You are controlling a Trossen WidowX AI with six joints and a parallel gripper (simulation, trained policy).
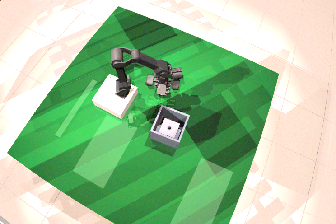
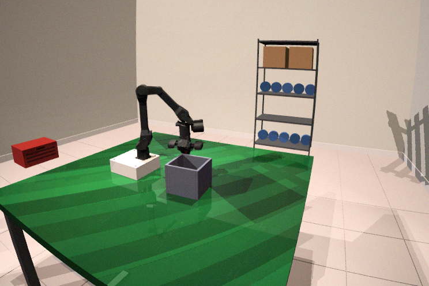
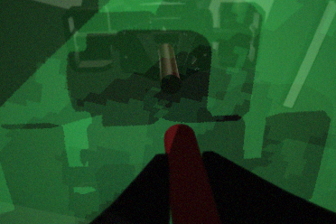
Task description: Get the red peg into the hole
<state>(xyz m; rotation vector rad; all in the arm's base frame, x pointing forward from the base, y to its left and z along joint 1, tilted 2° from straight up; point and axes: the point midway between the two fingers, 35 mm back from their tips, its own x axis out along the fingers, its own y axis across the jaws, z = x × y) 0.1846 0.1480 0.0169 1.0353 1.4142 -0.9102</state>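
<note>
Right now the plate is 200 mm to the right of my gripper tip, 150 mm ahead of it and 10 mm below it. Also, from my gripper tip: red peg: 20 mm above.
</note>
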